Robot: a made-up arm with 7 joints. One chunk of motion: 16 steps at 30 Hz.
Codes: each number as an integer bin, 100 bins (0 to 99) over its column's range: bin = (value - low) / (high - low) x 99, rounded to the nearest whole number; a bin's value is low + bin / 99 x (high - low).
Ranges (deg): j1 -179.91..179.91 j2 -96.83..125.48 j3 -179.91..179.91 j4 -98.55..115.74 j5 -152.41..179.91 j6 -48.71..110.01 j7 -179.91..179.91
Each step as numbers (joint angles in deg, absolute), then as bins.
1 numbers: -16.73 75.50 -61.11 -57.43 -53.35 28.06 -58.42
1 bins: 45 77 33 19 30 48 33
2 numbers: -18.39 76.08 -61.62 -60.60 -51.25 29.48 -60.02
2 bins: 44 77 33 18 30 49 33
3 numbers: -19.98 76.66 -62.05 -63.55 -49.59 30.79 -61.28
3 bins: 44 77 32 16 31 50 33
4 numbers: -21.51 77.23 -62.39 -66.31 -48.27 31.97 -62.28
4 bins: 44 78 32 15 31 50 32
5 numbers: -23.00 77.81 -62.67 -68.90 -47.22 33.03 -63.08
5 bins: 43 78 32 14 31 51 32
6 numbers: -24.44 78.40 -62.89 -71.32 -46.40 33.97 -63.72
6 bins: 43 78 32 13 32 52 32
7 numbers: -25.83 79.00 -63.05 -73.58 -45.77 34.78 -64.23
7 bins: 42 78 32 12 32 52 32
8 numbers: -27.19 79.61 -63.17 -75.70 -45.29 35.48 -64.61
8 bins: 42 79 32 11 32 53 32
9 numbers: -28.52 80.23 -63.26 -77.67 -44.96 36.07 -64.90
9 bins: 42 79 32 10 32 53 32
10 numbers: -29.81 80.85 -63.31 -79.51 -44.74 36.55 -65.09
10 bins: 41 79 32 9 32 53 32
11 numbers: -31.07 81.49 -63.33 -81.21 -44.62 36.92 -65.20
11 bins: 41 79 32 8 32 53 32
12 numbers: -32.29 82.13 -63.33 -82.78 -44.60 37.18 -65.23
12 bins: 41 80 32 7 32 54 32
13 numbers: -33.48 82.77 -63.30 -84.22 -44.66 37.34 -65.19
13 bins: 40 80 32 7 32 54 32
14 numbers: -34.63 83.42 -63.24 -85.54 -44.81 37.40 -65.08
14 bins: 40 80 32 6 32 54 32
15 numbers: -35.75 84.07 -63.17 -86.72 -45.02 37.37 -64.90
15 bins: 40 81 32 5 32 54 32
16 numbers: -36.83 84.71 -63.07 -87.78 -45.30 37.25 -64.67
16 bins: 39 81 32 5 32 54 32
